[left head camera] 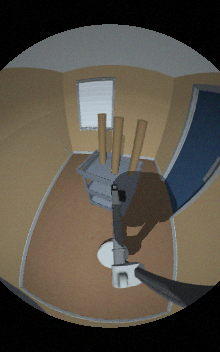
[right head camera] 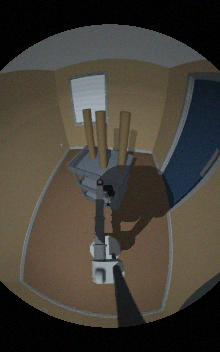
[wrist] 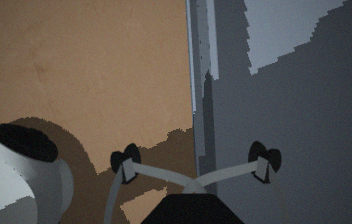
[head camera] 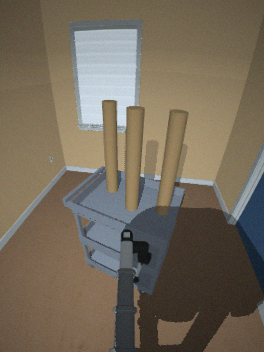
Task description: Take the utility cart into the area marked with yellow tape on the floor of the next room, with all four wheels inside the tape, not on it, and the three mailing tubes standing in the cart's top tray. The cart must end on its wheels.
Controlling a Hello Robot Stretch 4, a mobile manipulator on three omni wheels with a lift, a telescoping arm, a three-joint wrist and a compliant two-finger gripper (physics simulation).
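Frame: origin at the robot's base, x right, y ahead, z up, level; metres.
Seen in the pictures: gripper, fingertip midpoint: (right head camera: 110, 199) (wrist: 193, 155) (head camera: 140, 271); robot's base, link origin: (left head camera: 112, 253) (right head camera: 105, 248).
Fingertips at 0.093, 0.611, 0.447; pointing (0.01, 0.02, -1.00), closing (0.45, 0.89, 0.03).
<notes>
Offsets run from my fingertips to a thing's middle, as dx, dy, dz. "*": to the spot under its first point.
The grey utility cart (head camera: 100, 213) (wrist: 300, 125) stands upright on the brown floor, with open shelves below its top tray {* -0.317, +0.364, +0.319} (head camera: 95, 196). Three tan mailing tubes stand in that tray: a left tube {* -0.203, +0.405, +0.682} (head camera: 110, 145) (left head camera: 102, 140) (right head camera: 89, 132), a middle tube {* -0.068, +0.232, +0.678} (head camera: 133, 160) (left head camera: 117, 145) (right head camera: 101, 140) and a right tube {* +0.125, +0.198, +0.703} (head camera: 173, 160) (left head camera: 138, 147) (right head camera: 124, 140), which looks slanted in the head view. My gripper (wrist: 193, 155) is open at the cart's near side. In the wrist view the right finger overlaps the cart and the left finger the floor; contact is unclear. Yellow tape does not show.
My white round base (left head camera: 107, 254) (wrist: 15, 185) is on the floor nearer than the cart. A window (head camera: 107, 75) is in the far wall beyond the cart. A blue area (head camera: 252, 225) (left head camera: 200, 145) (right head camera: 197, 135) in a pale frame is at the right wall. Shadows cover the cart's right part.
</notes>
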